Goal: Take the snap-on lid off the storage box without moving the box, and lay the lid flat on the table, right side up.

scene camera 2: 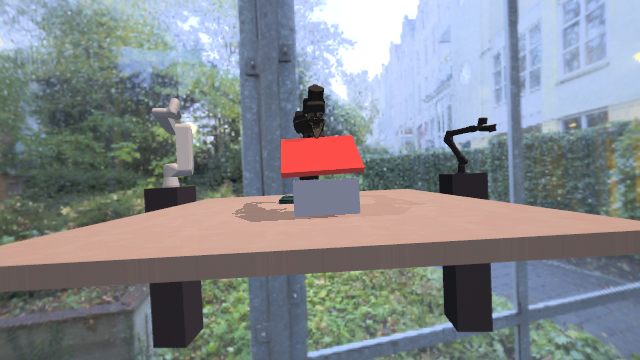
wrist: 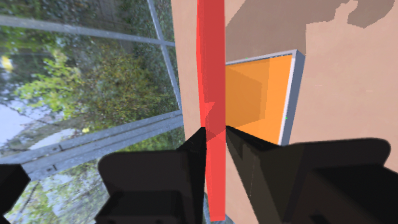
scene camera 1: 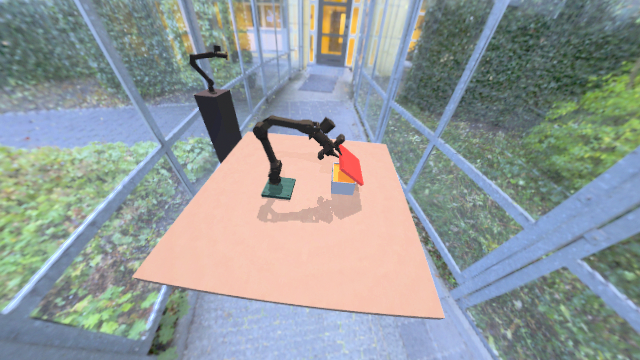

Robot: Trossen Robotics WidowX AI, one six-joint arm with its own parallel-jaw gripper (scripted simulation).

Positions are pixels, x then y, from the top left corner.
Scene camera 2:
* gripper: 316, 140
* red lid: 301, 157, held by the gripper
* grey storage box: 318, 197
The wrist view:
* gripper: 214, 130
